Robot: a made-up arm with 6 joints. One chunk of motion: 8 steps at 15 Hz.
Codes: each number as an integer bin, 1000 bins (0 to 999) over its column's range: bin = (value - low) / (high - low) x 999, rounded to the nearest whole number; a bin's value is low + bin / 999 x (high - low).
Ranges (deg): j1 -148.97..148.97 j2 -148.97..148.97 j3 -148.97..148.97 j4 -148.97..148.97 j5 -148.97..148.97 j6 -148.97..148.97
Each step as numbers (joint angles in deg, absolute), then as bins.
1 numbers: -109.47 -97.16 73.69 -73.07 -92.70 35.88
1 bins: 132 174 747 254 189 620
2 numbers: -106.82 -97.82 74.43 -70.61 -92.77 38.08
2 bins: 141 172 749 263 188 627
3 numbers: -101.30 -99.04 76.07 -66.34 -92.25 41.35
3 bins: 160 167 755 277 190 638
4 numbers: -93.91 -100.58 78.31 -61.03 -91.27 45.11
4 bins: 185 162 762 295 193 651
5 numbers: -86.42 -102.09 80.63 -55.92 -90.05 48.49
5 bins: 210 157 770 312 198 662
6 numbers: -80.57 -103.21 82.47 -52.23 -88.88 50.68
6 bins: 229 153 776 324 201 669
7 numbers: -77.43 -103.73 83.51 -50.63 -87.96 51.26
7 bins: 240 152 780 330 205 671
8 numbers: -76.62 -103.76 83.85 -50.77 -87.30 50.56
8 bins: 243 152 781 329 207 669
